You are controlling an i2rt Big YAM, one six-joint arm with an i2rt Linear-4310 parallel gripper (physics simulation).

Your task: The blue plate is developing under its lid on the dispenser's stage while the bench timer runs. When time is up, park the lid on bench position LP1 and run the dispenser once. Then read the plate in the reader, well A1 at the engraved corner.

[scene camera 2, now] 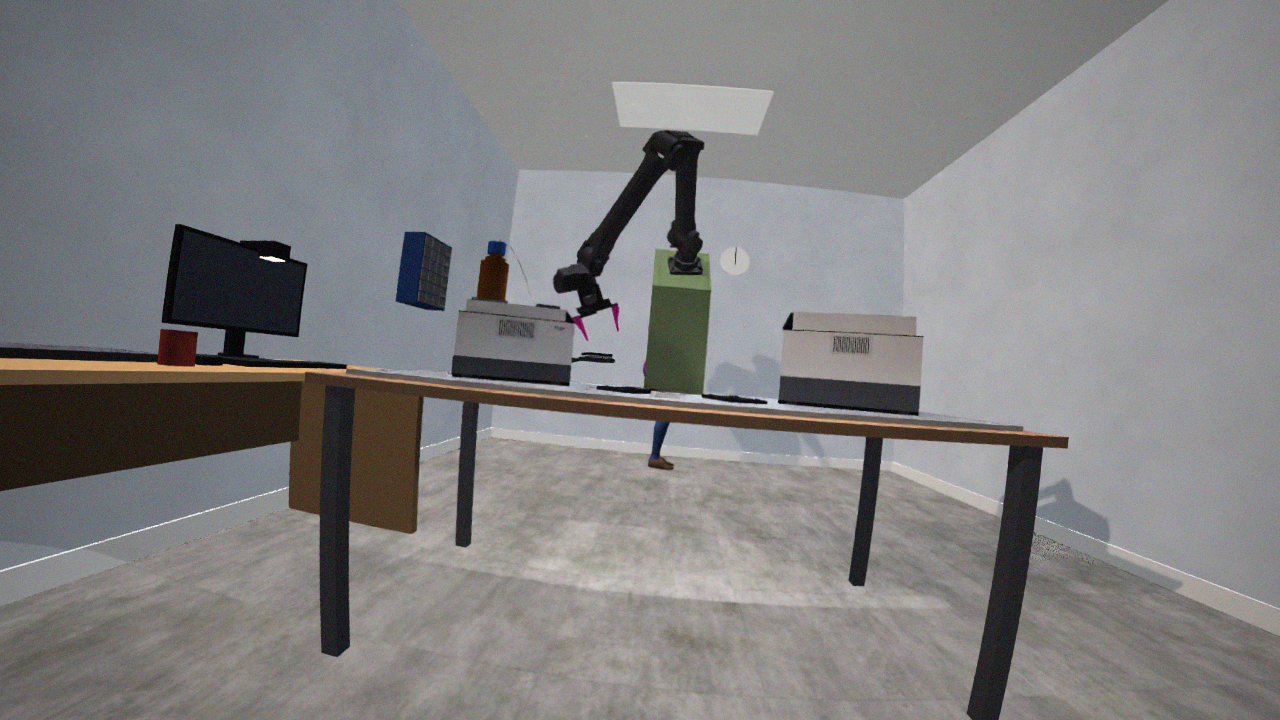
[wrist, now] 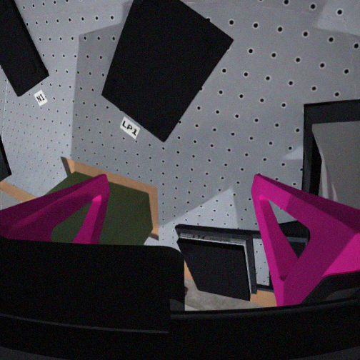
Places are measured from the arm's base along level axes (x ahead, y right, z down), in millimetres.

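Pixels of known places: gripper, between the fingertips: (scene camera 2: 602,335); arm's base, origin of its link: (scene camera 2: 684,267).
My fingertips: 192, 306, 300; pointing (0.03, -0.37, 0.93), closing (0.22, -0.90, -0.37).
For each thing: its middle in the pictures, then the offset to it from my fingertips, as dx, dy, dz. "*": a spot on its surface instead.
- dispenser, a spot on its surface: (scene camera 2: 512,342) * +9, +264, +46
- dark stage, a spot on its surface: (scene camera 2: 592,357) * -122, +11, +65
- reader, middle of its body: (scene camera 2: 845,364) +133, -779, +19
- amber bottle, a spot on its surface: (scene camera 2: 492,277) * -13, +344, -141
My gripper (scene camera 2: 601,333) (wrist: 180,182) is open and empty, its magenta fingers wide apart above the bench, to the right of the dispenser (scene camera 2: 512,342) in the scene view. A dark stage (scene camera 2: 592,357) sticks out from the dispenser. In the wrist view, a dark slab with pale edges (wrist: 217,267) lies low in the frame, between the fingers; I cannot tell the lid from the plate, and no blue shows. The black LP1 pad (wrist: 167,65) lies ahead with nothing visible on it, beside its label (wrist: 130,127). The reader (scene camera 2: 850,362) appears to be the right-hand housing. No timer digits are readable.
The green pedestal (scene camera 2: 675,340) (wrist: 132,210) stands beside the gripper. The N1 pad (wrist: 22,45) lies at upper left. A black-edged grey housing (wrist: 342,155) is at the right edge. An amber bottle (scene camera 2: 492,277) tops the dispenser. A person's leg (scene camera 2: 659,440) shows behind the table.
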